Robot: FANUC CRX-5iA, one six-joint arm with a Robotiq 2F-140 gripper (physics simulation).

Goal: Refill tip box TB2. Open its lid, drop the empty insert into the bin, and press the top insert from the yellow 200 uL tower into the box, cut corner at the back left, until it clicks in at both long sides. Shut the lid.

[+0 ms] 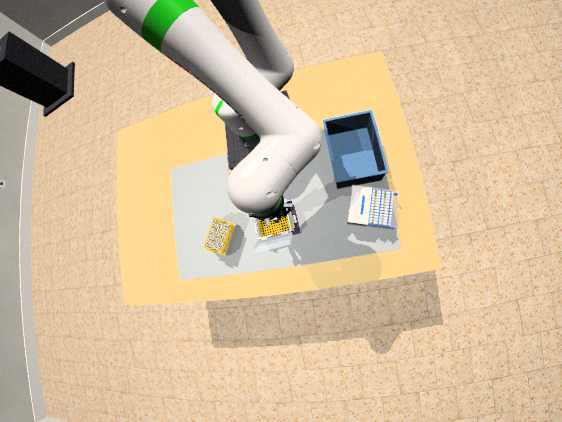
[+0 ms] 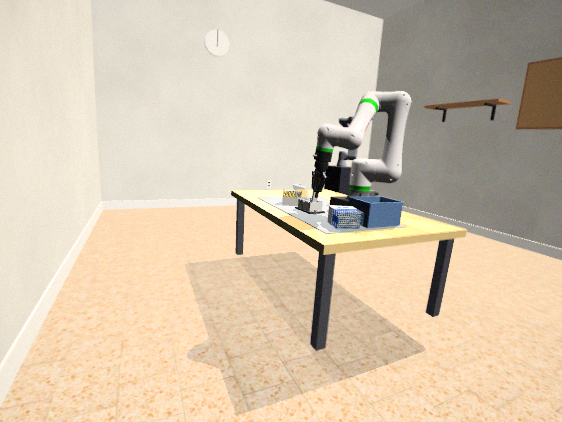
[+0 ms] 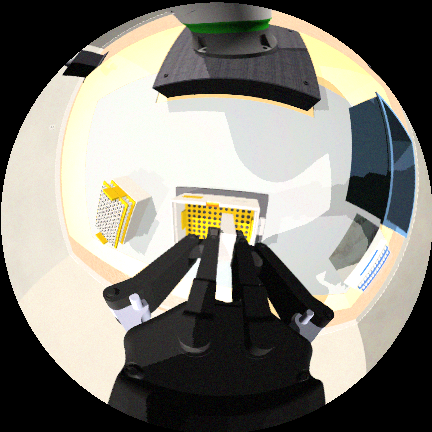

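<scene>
Tip box TB2 (image 1: 265, 238) (image 2: 311, 205) stands mid-mat. Its translucent lid (image 1: 272, 244) lies open toward the table's front edge. A yellow insert (image 1: 270, 229) (image 3: 197, 215) is in the box; its holes look dark, with no tips visible. My gripper (image 2: 315, 196) (image 3: 225, 223) is shut and holds nothing; its fingertips are over or at the right half of the insert, and contact cannot be told. The yellow tower (image 1: 219, 236) (image 2: 292, 197) (image 3: 112, 215) stands left of the box, its top insert full of tips. The bin (image 1: 345, 145) (image 2: 382, 215) (image 3: 370, 155) is at the right back; no insert shows in it.
A white box with blue-edged racks (image 1: 382, 207) (image 2: 346, 218) (image 3: 372, 267) stands in front of the bin, at the mat's right side. The dark robot base plate (image 3: 235, 75) is behind the tip box. The forearm hangs over the middle of the table.
</scene>
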